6 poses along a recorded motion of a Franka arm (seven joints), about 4.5 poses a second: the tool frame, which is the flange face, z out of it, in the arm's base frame.
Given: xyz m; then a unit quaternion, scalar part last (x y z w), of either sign.
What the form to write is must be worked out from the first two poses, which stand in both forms.
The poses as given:
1: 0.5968 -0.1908 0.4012 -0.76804 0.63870 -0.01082 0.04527
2: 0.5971 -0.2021 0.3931 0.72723 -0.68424 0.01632 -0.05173
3: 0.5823 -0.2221 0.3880 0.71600 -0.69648 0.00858 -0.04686
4: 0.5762 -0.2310 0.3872 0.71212 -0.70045 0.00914 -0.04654
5: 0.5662 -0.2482 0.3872 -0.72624 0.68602 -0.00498 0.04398
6: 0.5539 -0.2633 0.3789 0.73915 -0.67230 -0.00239 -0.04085
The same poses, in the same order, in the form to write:
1: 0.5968 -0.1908 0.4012 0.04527 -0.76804 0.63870 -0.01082
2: 0.5971 -0.2021 0.3931 0.05173 -0.72723 0.68424 -0.01632
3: 0.5823 -0.2221 0.3880 0.04686 -0.71600 0.69648 -0.00858
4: 0.5762 -0.2310 0.3872 0.04654 -0.71212 0.70045 -0.00914
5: 0.5662 -0.2482 0.3872 0.04398 -0.72624 0.68602 -0.00498
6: 0.5539 -0.2633 0.3789 0.04085 -0.73915 0.67230 0.00239
